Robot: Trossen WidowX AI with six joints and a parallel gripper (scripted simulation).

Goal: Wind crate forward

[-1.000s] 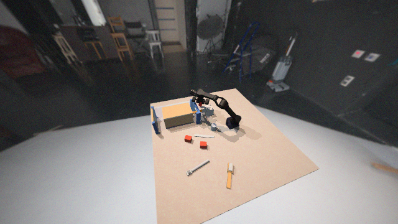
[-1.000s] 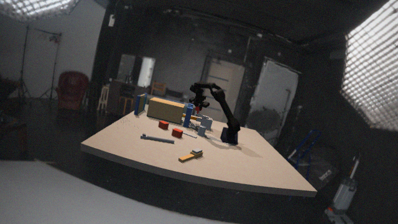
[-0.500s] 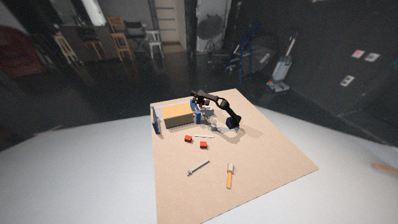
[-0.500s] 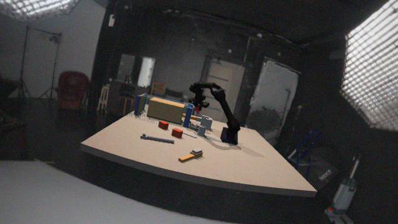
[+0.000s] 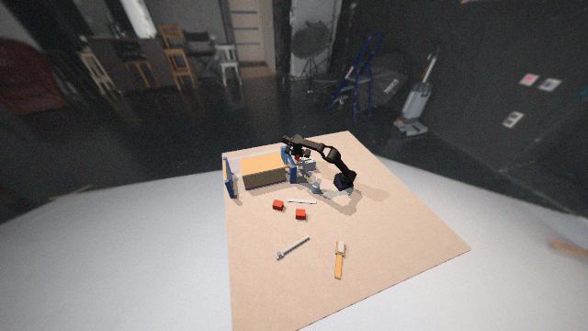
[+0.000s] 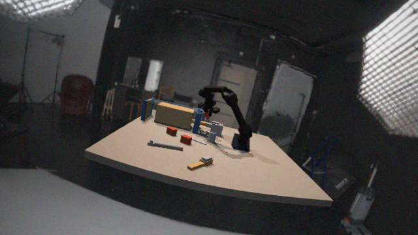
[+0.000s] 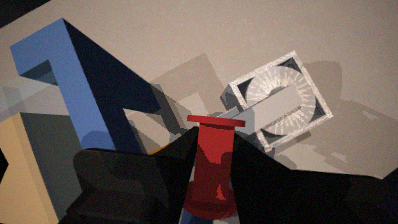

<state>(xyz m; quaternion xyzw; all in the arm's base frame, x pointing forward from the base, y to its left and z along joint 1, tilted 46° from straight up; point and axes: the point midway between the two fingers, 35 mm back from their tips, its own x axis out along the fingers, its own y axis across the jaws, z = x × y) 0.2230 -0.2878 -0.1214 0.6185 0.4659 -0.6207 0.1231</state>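
Now: gripper tip 3 cm past the winch handle, 3 cm above it and 2 cm to the right of it. Round my gripper tip: grey winch 10 cm below, 10 cm behind, 2 cm to the left; red knob 1 cm to the left, 1 cm ahead; blue steel frame 7 cm ahead, 3 cm below, 1 cm to the right.
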